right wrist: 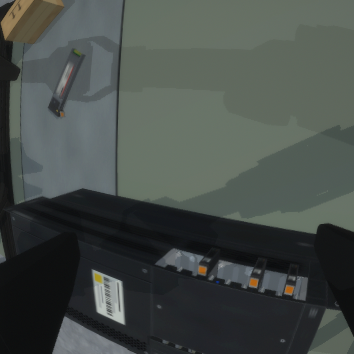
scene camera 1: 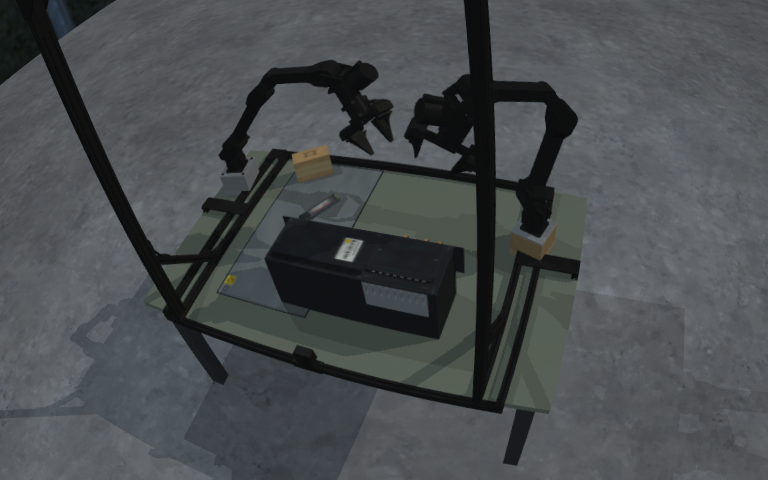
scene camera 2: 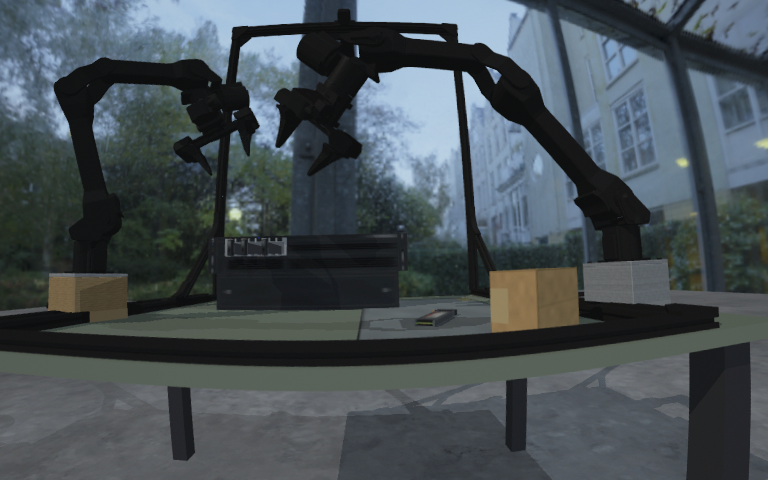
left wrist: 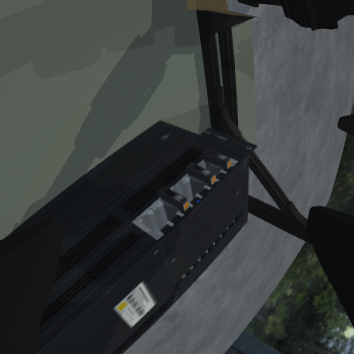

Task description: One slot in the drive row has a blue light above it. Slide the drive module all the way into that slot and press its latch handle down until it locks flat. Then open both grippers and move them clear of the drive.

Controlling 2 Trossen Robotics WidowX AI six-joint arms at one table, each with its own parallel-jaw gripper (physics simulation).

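Frame: origin at the left arm's base, x ahead, y left, z up, level; metres.
Where they show: left gripper, fingertip midpoint: (right wrist: 5,78) (scene camera 1: 382,148) (scene camera 2: 292,161) (left wrist: 187,227); right gripper, fingertip midpoint: (right wrist: 201,243) (scene camera 1: 433,165) (scene camera 2: 229,165) (left wrist: 346,155); left arm's base, origin of the base link: (scene camera 1: 237,166) (scene camera 2: 623,261); right arm's base, origin of the base link: (scene camera 1: 534,226) (scene camera 2: 89,273).
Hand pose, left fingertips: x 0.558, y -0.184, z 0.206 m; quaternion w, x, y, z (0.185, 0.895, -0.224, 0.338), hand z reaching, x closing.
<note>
Each offset is from my left fingertips to the top centre of the thing. "pt": to the spot under its first point. Level surfaces: height alone.
The drive module @[0.238 m back, 0.068 m left, 0.281 m down] (scene camera 1: 320,207) (scene camera 2: 436,317) (right wrist: 67,82) lies flat on the grey mat @[0.291 m down] (scene camera 1: 254,277) (scene camera 2: 385,329) (right wrist: 75,155), its orange-tipped latch end toward the black chassis @[0.031 m back, 0.251 m right, 0.117 m down] (scene camera 1: 317,237) (scene camera 2: 308,288) (left wrist: 120,170) (right wrist: 135,255). In the wrist views, three orange-tipped latches show in the chassis's drive row. A small blue light @[pt 0.091 m ahead, 0.197 m right, 0.120 m down] (left wrist: 198,201) (right wrist: 217,282) glows at the row's edge, by an open gap between two of them. My left gripper (scene camera 1: 381,146) (scene camera 2: 294,160) is open and empty, high above the table. My right gripper (scene camera 1: 434,164) (scene camera 2: 229,164) is open and empty, also raised; a frame post partly covers it in scene camera 1.
A wooden block @[0.309 m back, 0.245 m left, 0.211 m down] (scene camera 1: 312,163) (scene camera 2: 535,300) (right wrist: 32,21) stands at the mat's end, near the module. Black frame rails run round the table, and an upright post (scene camera 1: 481,226) rises at the right in scene camera 1. A barcode label @[pt 0.051 m back, 0.242 m right, 0.117 m down] (scene camera 1: 348,249) (left wrist: 135,304) (right wrist: 108,296) is on the chassis.
</note>
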